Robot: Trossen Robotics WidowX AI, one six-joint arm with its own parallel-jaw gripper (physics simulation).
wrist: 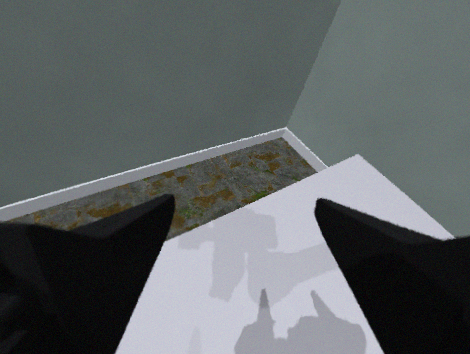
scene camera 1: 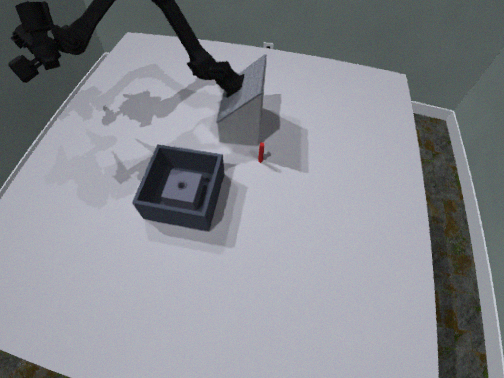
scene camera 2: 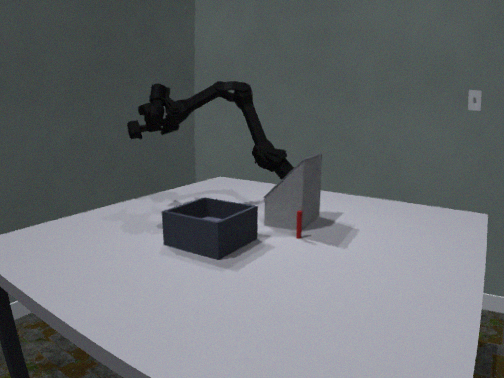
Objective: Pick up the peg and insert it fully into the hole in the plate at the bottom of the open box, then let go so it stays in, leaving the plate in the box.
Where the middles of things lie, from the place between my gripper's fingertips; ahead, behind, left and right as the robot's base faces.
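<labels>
The pale square plate [scene camera 1: 183, 189] is 46 cm to the left of my hand, 25 cm ahead of it and 23 cm below it. Relative to the dark blue-grey box [scene camera 1: 148, 202], my hand is far to the right of it, well short of it and a good way above it.
</labels>
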